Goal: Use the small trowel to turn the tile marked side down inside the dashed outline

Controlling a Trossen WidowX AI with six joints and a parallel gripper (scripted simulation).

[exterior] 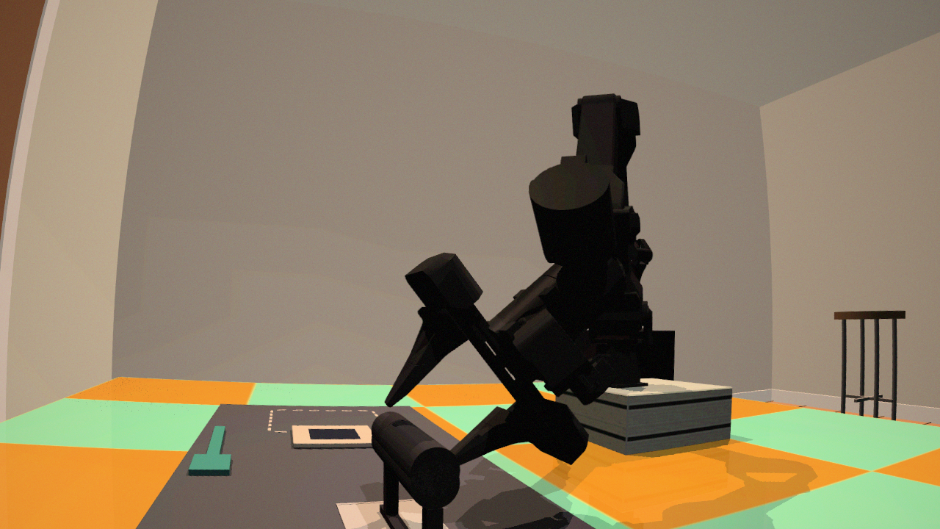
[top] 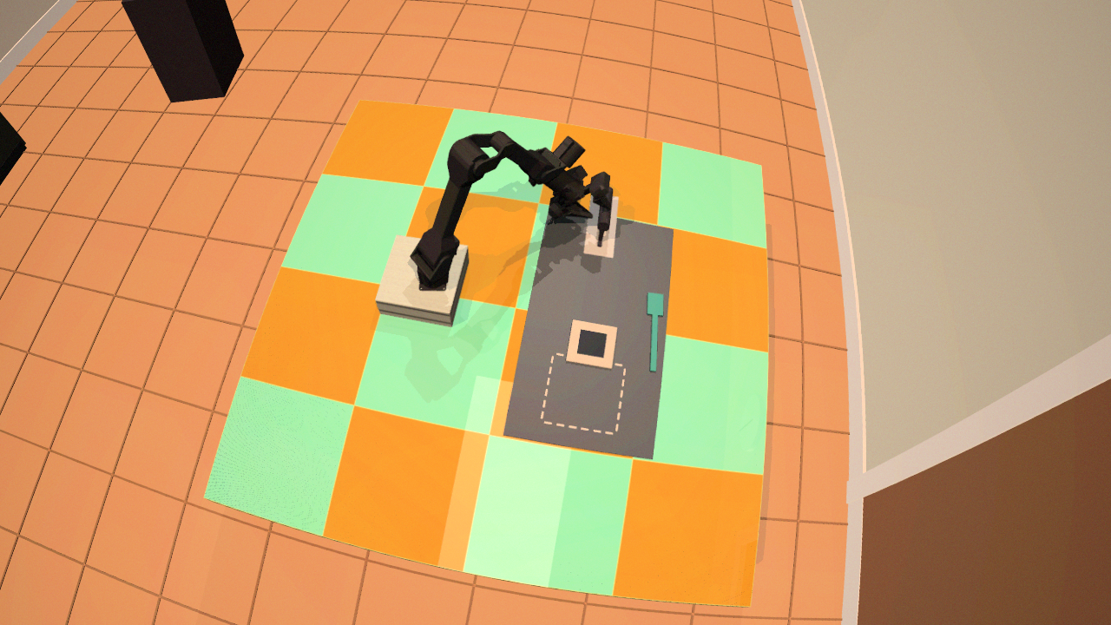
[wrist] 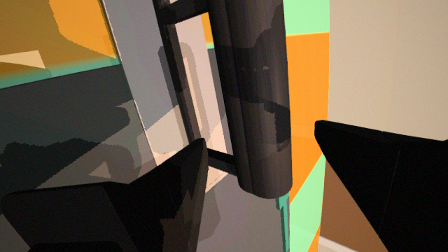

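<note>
The small trowel is 10 mm ahead of my gripper tip and 40 mm below it. Round my gripper tip: pale tile: 30 mm behind, 330 mm to the right, 70 mm below; grey mat: 10 mm behind, 270 mm to the right, 100 mm below; green trowel-like tool: 130 mm ahead, 270 mm to the right, 70 mm below.
</note>
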